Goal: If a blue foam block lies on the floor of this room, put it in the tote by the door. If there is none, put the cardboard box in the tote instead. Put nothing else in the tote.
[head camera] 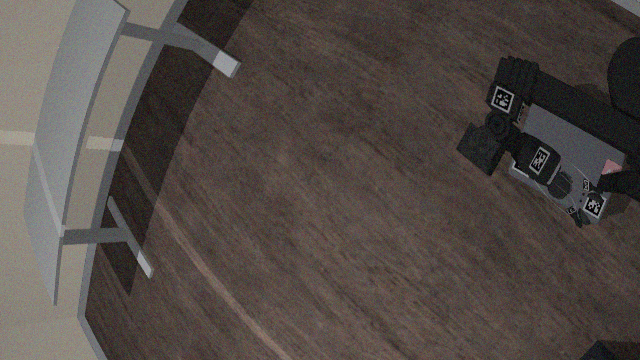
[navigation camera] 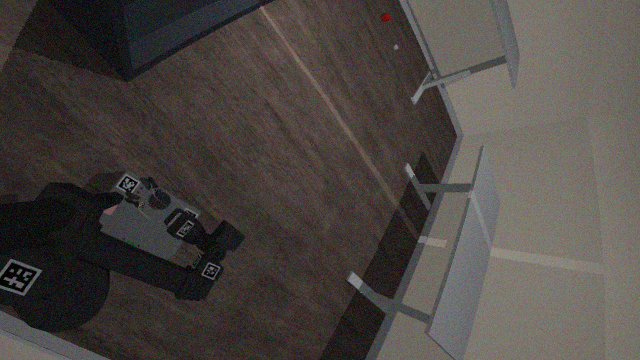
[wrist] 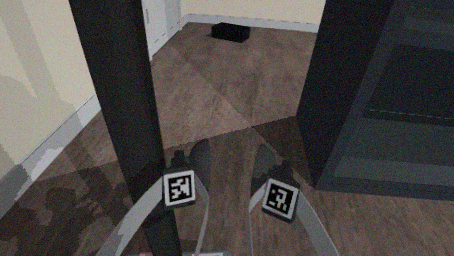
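Pixels of known places: gripper, between the fingertips: (head camera: 595, 212) (navigation camera: 133, 184) (wrist: 232, 159); robot's base, origin of its link: (head camera: 557, 184) (navigation camera: 159, 199).
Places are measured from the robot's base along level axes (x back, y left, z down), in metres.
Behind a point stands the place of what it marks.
My gripper (head camera: 589, 202) {x -0.019, y 0.091, z -0.491 m} (navigation camera: 140, 191) {x -0.019, y 0.091, z -0.491 m} (wrist: 232, 159) {x -0.019, y 0.091, z -0.491 m} is open, with its two fingers apart and nothing between them. It is folded in over the robot's base. A low black box-shaped thing (wrist: 231, 32) {x -0.246, y 2.042, z -0.076 m}, which looks like the tote, lies on the floor near a white door (wrist: 162, 25) {x 0.321, y 1.891, z -0.161 m} at the top of the wrist view, well beyond the fingers. Its inside cannot be made out. A blue foam block and a cardboard box do not show in these views.
A dark shelf unit (navigation camera: 100, 35) {x -0.384, y 0.506, z -0.246 m} (wrist: 335, 100) {x -0.385, y 0.511, z -0.297 m} stands beside the robot. The black mast (wrist: 120, 100) {x 0.067, y 0.116, z -0.532 m} crosses the wrist view. Grey tables (head camera: 75, 100) {x -0.394, y -1.580, z -0.720 m} (navigation camera: 470, 225) {x -0.756, y -1.589, z -0.720 m} stand along the walls. A small red thing (navigation camera: 385, 17) {x -2.456, y -0.543, z -0.039 m} and a small white thing (navigation camera: 395, 47) {x -2.345, y -0.831, z -0.018 m} lie on the floor.
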